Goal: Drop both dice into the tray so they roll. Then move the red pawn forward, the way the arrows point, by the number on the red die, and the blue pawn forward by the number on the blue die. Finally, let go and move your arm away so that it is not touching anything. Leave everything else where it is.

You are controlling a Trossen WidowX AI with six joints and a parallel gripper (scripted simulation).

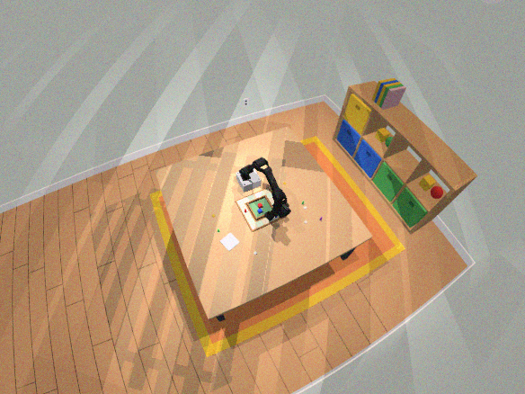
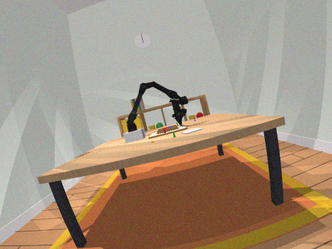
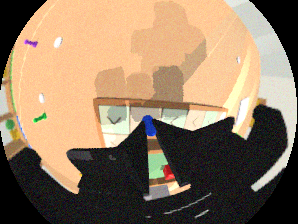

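Right now my gripper tip is 120 mm past the red die and 70 mm to the left of it. Round my gripper tip: green-floored tray (110 mm behind, 70 mm to the right, 10 mm below); then blue die (80 mm behind, 90 mm to the right); then blue pawn (10 mm above).
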